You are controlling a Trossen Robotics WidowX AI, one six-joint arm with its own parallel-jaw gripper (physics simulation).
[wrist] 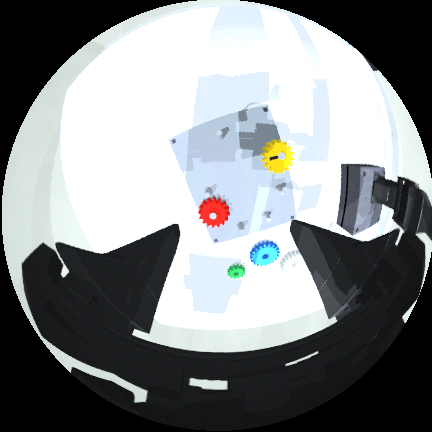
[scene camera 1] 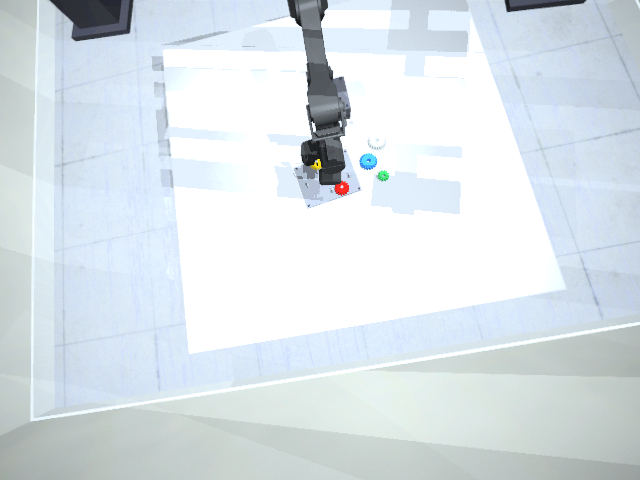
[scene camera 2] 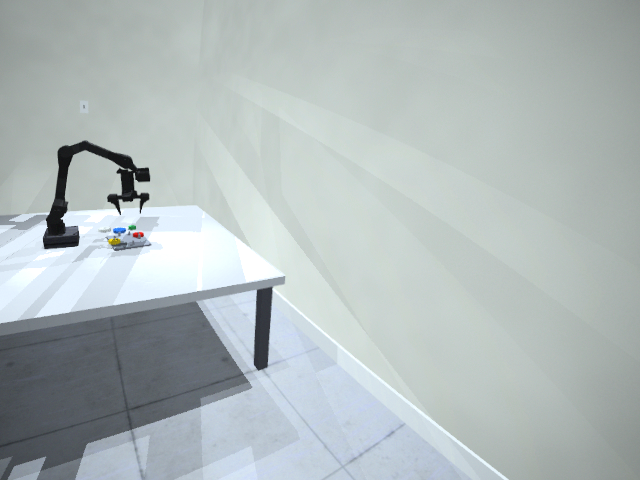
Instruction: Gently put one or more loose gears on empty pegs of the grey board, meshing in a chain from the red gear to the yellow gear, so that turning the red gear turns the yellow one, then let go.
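Pixels of known places: gripper, fingertip midpoint: point(wrist: 236, 227) point(scene camera 2: 130, 214); arm's base, origin of the base link: point(wrist: 377, 188) point(scene camera 2: 56, 233).
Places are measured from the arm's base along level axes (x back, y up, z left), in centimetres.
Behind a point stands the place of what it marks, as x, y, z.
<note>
The grey board point(scene camera 1: 321, 198) @(-39.1, -4.8, -2.0) point(scene camera 2: 129, 245) @(-32.4, -4.8, -7.9) point(wrist: 200, 167) @(-37.5, -4.8, -1.8) lies on the table. The red gear point(scene camera 1: 341, 188) @(-36.5, -3.0, 5.5) point(scene camera 2: 138, 234) point(wrist: 214, 212) @(-35.7, -3.1, 5.4) and the yellow gear point(scene camera 1: 315, 164) @(-26.3, -3.3, -3.6) point(scene camera 2: 114, 241) @(-25.6, -3.5, -5.1) point(wrist: 277, 156) @(-25.8, -3.0, -3.1) sit apart on pegs of the board. Several pegs without gears show in the wrist view. The loose blue gear point(scene camera 1: 368, 161) @(-26.9, -3.8, 15.9) point(scene camera 2: 119, 230) @(-26.3, -3.9, 13.7) point(wrist: 264, 253) @(-26.4, -3.8, 15.2), green gear point(scene camera 1: 383, 175) @(-31.5, -4.9, 21.2) point(scene camera 2: 132, 227) @(-32.5, -4.3, 19.6) point(wrist: 236, 271) @(-32.1, -3.7, 20.2) and white gear point(scene camera 1: 376, 142) @(-19.1, -4.1, 19.4) point(scene camera 2: 104, 229) @(-18.5, -4.0, 16.9) point(wrist: 291, 260) @(-19.2, -4.1, 18.5) lie on the table beside the board. My gripper point(scene camera 2: 130, 213) @(-32.9, 7.2, 2.5) point(wrist: 236, 227) @(-32.9, 7.2, 2.5) is open and empty, above the board and gears; its fingertips are hidden in scene camera 1's view.
The arm's base point(scene camera 2: 61, 237) @(-2.9, -0.7, -4.3) point(wrist: 356, 199) @(-8.5, -0.5, 2.8) stands on the table point(scene camera 1: 361, 268) @(-65.4, -5.6, 11.1) point(scene camera 2: 227, 268) @(-72.1, -5.6, -40.2), on the yellow gear's side of the board in the wrist view. The arm hides part of the board in scene camera 1's view. Bands of shadow cross the table.
</note>
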